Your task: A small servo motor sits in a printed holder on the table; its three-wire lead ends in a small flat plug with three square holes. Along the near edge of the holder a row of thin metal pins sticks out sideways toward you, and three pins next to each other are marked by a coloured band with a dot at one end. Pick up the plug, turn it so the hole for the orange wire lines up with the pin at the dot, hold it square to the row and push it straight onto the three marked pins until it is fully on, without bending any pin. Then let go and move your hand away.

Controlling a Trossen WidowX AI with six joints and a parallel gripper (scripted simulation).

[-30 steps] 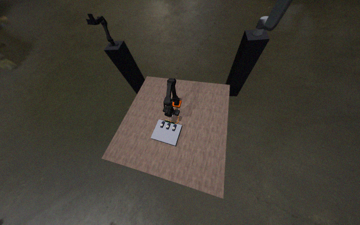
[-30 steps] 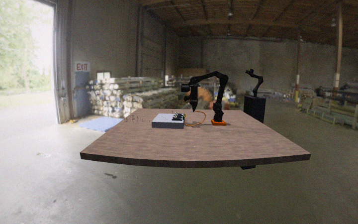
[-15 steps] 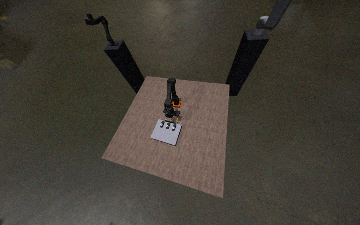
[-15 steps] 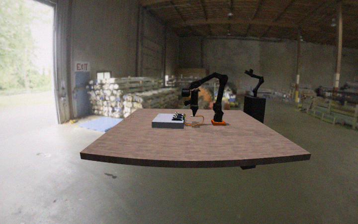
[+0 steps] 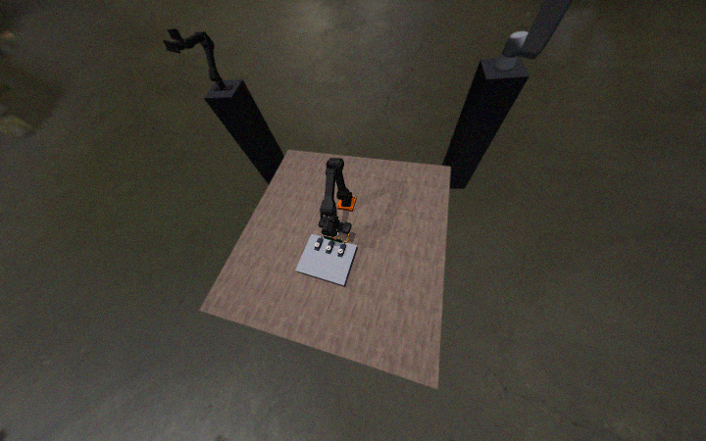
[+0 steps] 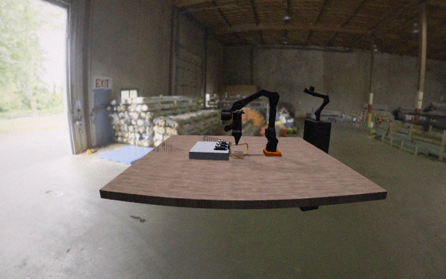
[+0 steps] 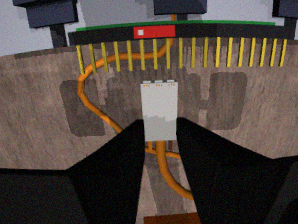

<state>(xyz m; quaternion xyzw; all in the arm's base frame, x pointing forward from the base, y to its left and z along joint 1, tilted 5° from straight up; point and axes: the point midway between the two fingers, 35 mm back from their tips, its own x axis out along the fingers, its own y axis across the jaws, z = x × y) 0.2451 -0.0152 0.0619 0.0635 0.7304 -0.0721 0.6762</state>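
Right now the red marked band is 5 cm ahead of my gripper tip and 1 cm to the right of it. The rest, counted from my gripper tip: grey printed holder 20 cm ahead, 5 cm to the right, 5 cm below.
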